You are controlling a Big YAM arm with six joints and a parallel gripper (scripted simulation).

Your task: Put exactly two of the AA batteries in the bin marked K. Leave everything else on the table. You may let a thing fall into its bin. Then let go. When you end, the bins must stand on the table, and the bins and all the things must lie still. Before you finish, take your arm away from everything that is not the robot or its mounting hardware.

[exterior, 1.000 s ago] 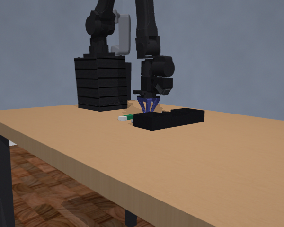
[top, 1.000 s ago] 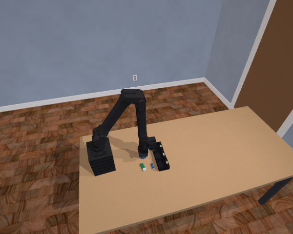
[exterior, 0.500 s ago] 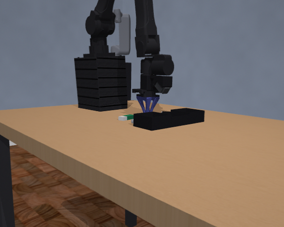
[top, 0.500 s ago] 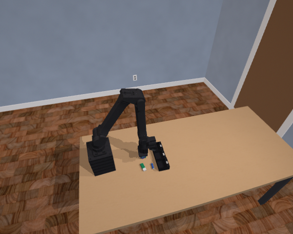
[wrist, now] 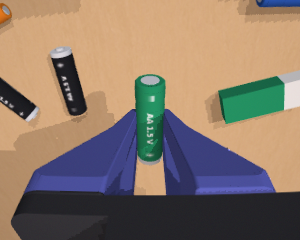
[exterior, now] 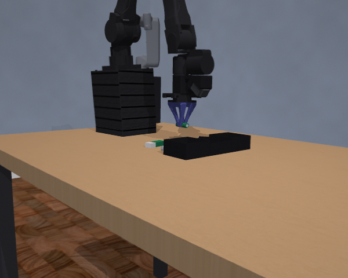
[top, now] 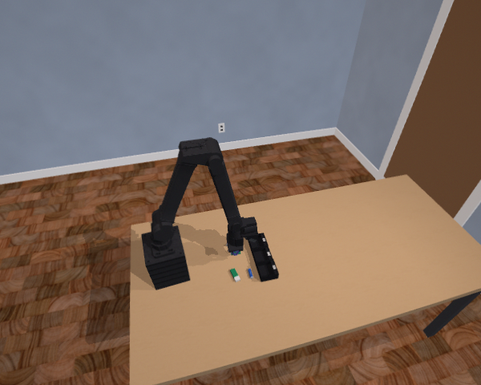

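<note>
The blue AA battery is 4 cm ahead of my hand, 10 cm to the right of it and 5 cm below it. Also, from my hand: black battery: 1 cm ahead, 11 cm to the left, 5 cm below; then white eraser: 3 cm behind, 9 cm to the right, 6 cm below; then green AA battery: right at my hand.
</note>
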